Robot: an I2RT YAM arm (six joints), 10 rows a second.
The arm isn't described. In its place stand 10 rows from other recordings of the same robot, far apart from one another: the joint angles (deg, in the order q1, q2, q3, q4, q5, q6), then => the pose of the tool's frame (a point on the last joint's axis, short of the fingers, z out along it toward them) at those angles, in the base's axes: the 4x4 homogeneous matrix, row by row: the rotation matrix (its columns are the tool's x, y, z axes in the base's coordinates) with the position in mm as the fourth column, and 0 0 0 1 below.
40.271 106.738 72.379 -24.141 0.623 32.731 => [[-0.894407 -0.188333 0.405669 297.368], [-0.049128 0.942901 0.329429 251.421], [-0.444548 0.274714 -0.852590 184.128], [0 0 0 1]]
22.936 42.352 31.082 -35.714 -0.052 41.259 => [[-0.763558 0.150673 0.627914 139.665], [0.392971 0.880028 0.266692 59.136], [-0.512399 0.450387 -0.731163 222.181], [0 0 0 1]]
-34.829 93.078 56.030 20.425 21.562 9.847 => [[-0.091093 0.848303 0.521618 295.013], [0.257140 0.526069 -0.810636 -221.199], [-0.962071 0.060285 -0.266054 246.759], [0 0 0 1]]
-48.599 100.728 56.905 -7.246 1.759 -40.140 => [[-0.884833 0.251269 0.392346 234.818], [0.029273 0.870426 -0.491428 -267.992], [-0.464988 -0.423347 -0.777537 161.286], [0 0 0 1]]
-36.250 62.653 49.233 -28.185 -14.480 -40.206 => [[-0.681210 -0.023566 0.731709 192.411], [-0.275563 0.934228 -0.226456 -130.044], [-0.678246 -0.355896 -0.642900 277.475], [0 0 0 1]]
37.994 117.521 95.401 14.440 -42.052 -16.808 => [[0.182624 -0.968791 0.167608 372.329], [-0.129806 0.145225 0.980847 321.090], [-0.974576 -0.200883 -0.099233 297.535], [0 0 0 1]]
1.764 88.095 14.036 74.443 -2.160 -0.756 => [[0.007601 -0.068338 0.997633 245.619], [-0.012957 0.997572 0.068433 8.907], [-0.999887 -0.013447 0.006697 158.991], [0 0 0 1]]
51.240 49.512 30.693 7.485 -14.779 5.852 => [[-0.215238 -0.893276 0.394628 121.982], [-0.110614 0.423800 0.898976 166.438], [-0.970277 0.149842 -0.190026 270.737], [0 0 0 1]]
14.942 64.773 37.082 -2.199 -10.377 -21.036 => [[-0.304198 -0.550382 0.777524 236.820], [-0.446619 0.803341 0.393922 69.836], [-0.841424 -0.227427 -0.490186 237.272], [0 0 0 1]]
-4.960 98.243 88.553 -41.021 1.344 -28.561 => [[-0.725631 -0.279727 0.628660 377.358], [-0.416785 0.905644 -0.078102 -33.587], [-0.547494 -0.318689 -0.773749 307.862], [0 0 0 1]]
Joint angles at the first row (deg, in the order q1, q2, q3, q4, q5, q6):
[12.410 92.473 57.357 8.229 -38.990 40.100]
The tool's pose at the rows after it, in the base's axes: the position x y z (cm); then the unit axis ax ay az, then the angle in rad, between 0 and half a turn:
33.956 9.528 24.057 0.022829 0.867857 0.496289 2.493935
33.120 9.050 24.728 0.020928 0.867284 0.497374 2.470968
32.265 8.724 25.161 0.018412 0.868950 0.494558 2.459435
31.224 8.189 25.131 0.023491 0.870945 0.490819 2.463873
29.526 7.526 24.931 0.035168 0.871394 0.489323 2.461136
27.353 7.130 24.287 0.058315 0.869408 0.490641 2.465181
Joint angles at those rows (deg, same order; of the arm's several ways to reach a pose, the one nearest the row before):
[12.026 91.320 56.555 7.570 -39.080 39.488]
[11.541 88.695 55.151 7.412 -39.011 39.205]
[11.303 86.325 53.898 6.417 -38.798 38.546]
[10.729 83.823 51.837 5.245 -38.846 38.325]
[10.129 79.765 47.940 5.119 -38.494 39.041]
[10.237 74.825 42.513 6.113 -37.260 41.614]

